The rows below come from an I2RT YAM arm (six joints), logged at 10 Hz.
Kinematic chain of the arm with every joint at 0, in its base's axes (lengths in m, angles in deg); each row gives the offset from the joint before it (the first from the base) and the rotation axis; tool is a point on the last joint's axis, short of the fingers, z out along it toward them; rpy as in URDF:
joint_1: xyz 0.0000 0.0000 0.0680 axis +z
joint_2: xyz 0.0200 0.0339 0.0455 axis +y
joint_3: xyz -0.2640 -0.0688 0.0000 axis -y
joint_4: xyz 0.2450 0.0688 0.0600 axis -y
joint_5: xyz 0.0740 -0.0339 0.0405 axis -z
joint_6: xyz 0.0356 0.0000 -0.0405 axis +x
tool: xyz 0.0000 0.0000 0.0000 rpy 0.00 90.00 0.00
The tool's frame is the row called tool.
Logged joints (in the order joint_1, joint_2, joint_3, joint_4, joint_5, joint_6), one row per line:
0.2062, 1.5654, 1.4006, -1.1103, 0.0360, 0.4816
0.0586, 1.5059, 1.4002, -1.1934, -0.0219, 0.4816
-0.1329, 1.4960, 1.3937, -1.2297, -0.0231, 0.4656
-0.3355, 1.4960, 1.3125, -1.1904, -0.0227, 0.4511
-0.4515, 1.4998, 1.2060, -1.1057, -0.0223, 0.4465
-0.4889, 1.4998, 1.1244, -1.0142, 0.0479, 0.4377
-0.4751, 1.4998, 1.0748, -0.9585, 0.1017, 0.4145
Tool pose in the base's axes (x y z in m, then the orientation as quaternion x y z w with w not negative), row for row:
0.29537, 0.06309, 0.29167, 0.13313, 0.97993, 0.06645, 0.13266
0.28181, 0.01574, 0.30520, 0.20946, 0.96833, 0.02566, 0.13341
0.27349, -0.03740, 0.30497, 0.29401, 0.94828, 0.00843, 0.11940
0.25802, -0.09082, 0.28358, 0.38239, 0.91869, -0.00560, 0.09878
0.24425, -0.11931, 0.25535, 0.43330, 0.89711, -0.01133, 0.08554
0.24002, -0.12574, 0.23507, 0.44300, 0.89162, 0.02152, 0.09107
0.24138, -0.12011, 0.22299, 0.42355, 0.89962, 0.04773, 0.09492
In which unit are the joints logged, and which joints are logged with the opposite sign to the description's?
The joints are logged in radians. Opposite sign: joint_5.
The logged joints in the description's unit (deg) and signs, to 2 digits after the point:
11.81, 89.69, 80.25, -63.62, -2.06, 27.59
3.36, 86.28, 80.23, -68.38, 1.25, 27.59
-7.61, 85.71, 79.85, -70.46, 1.32, 26.68
-19.22, 85.71, 75.20, -68.20, 1.30, 25.85
-25.87, 85.93, 69.10, -63.35, 1.28, 25.58
-28.01, 85.93, 64.42, -58.11, -2.74, 25.08
-27.22, 85.93, 61.58, -54.92, -5.83, 23.75

